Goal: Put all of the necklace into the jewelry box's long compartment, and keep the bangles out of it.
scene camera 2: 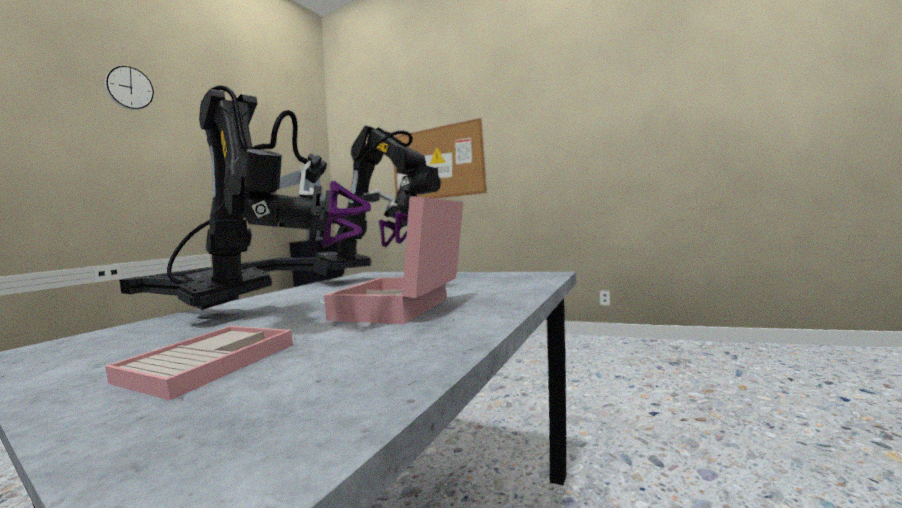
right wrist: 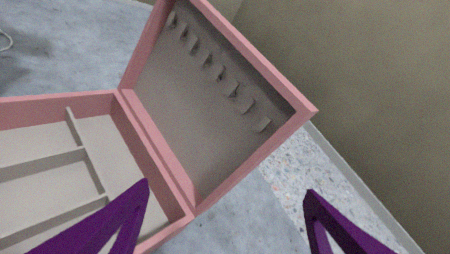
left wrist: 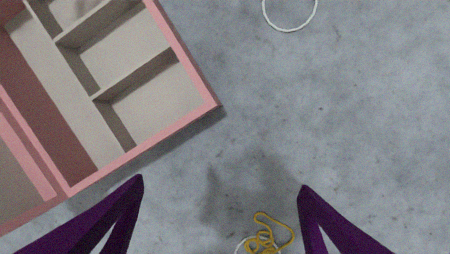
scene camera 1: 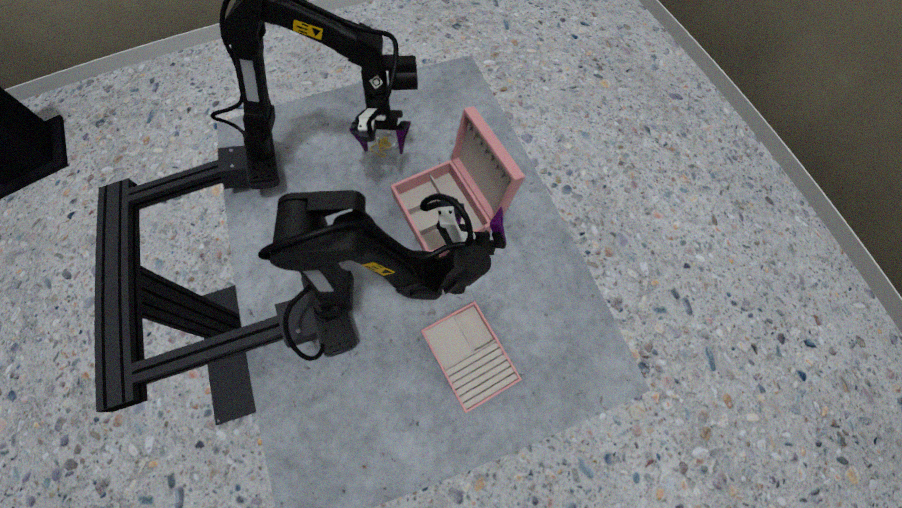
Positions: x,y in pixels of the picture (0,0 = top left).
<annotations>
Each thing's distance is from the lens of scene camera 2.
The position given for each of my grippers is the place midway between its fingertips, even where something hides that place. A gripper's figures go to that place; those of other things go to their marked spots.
my left gripper (scene camera 2: pixel 390 245): 101 cm
my right gripper (scene camera 2: pixel 365 219): 70 cm
</annotations>
